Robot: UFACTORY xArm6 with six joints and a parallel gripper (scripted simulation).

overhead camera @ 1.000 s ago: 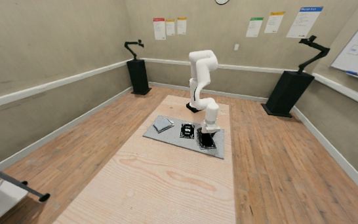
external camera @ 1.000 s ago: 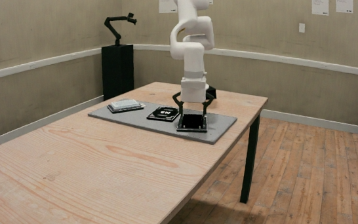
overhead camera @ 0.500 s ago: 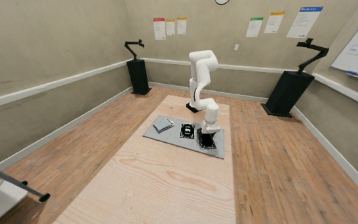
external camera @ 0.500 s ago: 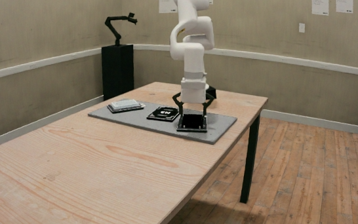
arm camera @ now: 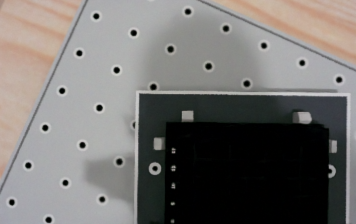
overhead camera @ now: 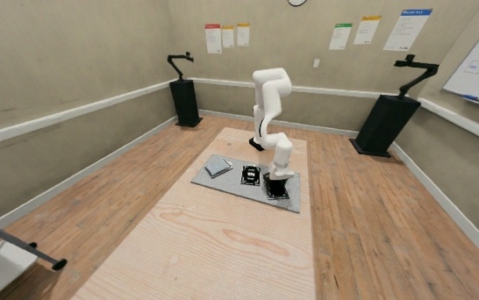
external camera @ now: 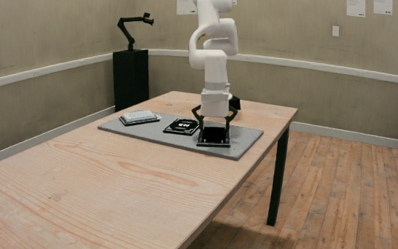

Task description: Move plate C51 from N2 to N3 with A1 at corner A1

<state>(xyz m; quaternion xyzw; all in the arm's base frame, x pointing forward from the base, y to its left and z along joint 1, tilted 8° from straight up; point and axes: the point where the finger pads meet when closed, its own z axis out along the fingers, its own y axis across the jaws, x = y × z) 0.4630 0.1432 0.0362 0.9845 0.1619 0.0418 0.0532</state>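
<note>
Now: hand 2 cm above the black plate. Round my hand: pale plate 8 cm behind, 39 cm to the right, 2 cm below.
</note>
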